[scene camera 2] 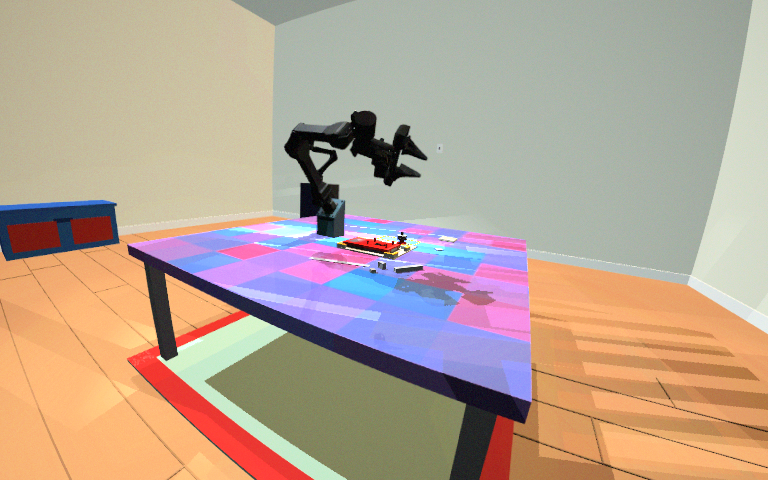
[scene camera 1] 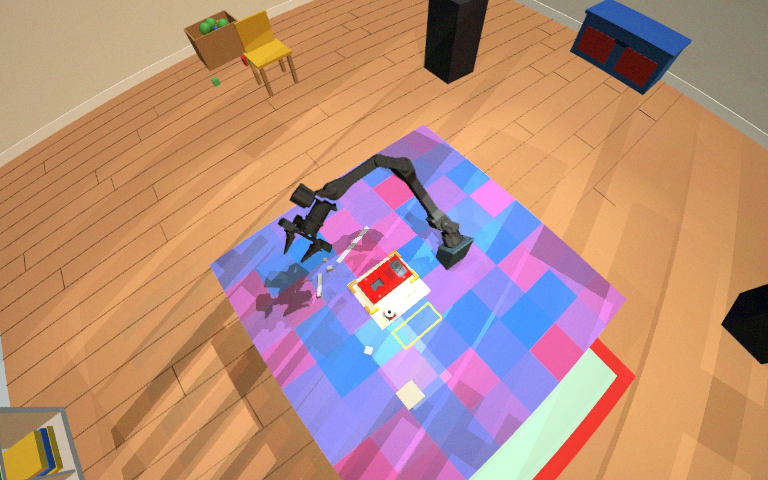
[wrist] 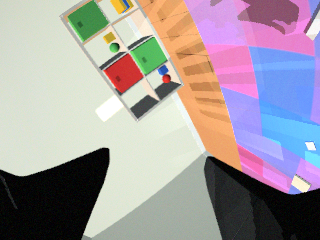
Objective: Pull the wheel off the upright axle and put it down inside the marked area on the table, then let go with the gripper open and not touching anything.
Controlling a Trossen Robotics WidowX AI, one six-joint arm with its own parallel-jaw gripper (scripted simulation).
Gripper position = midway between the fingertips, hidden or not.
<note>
The gripper (scene camera 2: 423,167) is open, with nothing in its grasp.
The gripper shows as well in scene camera 1 (scene camera 1: 292,258) and in the wrist view (wrist: 158,159).
</note>
